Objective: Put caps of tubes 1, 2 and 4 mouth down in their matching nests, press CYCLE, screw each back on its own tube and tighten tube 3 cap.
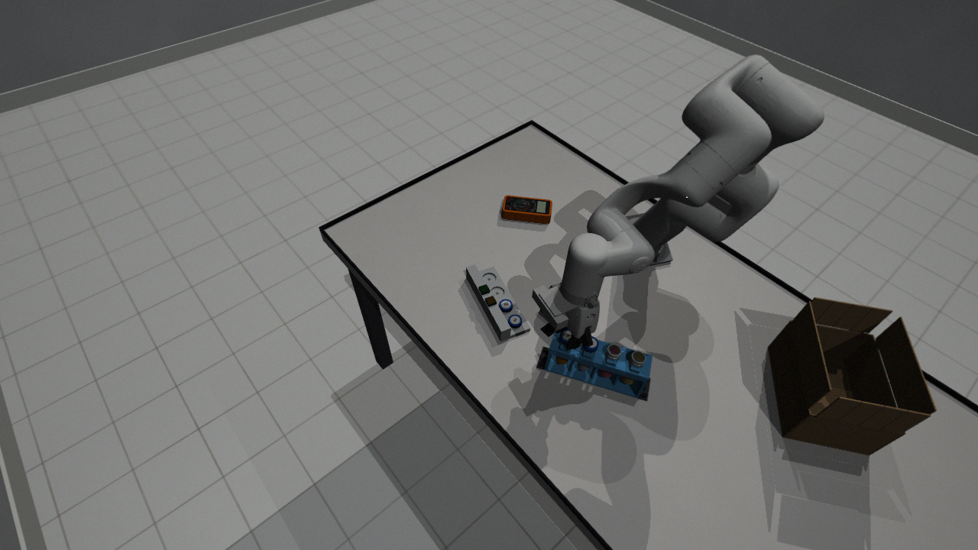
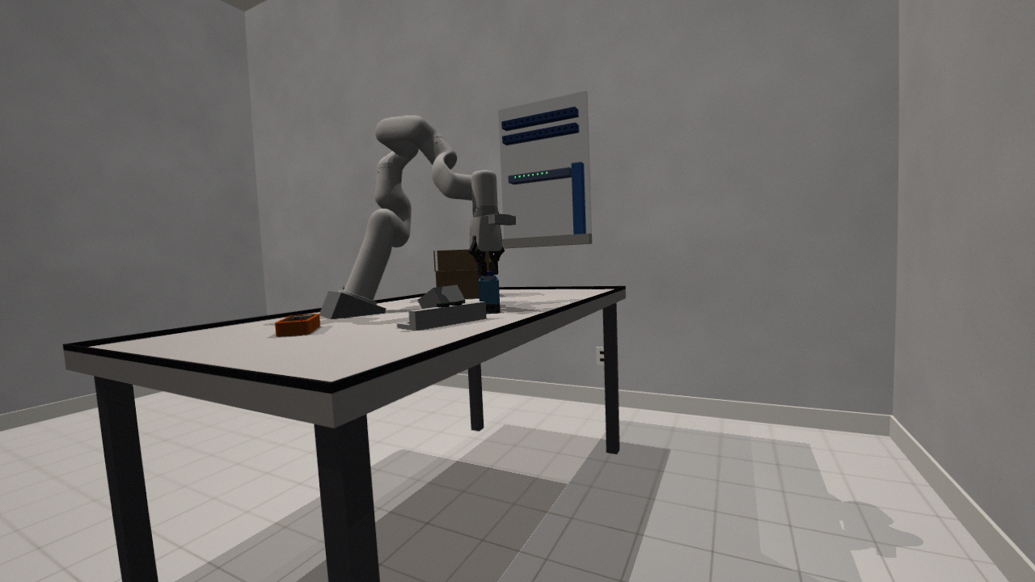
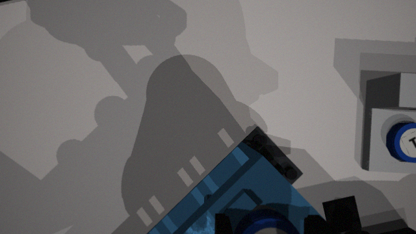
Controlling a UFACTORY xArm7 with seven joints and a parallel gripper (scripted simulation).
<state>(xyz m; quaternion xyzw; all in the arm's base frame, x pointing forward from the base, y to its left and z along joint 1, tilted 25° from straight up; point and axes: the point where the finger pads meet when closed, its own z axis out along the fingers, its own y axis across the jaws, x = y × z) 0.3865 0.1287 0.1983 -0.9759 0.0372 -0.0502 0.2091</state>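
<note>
My hand is 1 cm above the cap 4. The rest, counted from my hand: cap 3: 4 cm to the left, 3 cm behind, 2 cm below; blue key: 12 cm behind, 9 cm to the right, 6 cm below; key housing: 11 cm to the right, 10 cm behind, 8 cm below.
</note>
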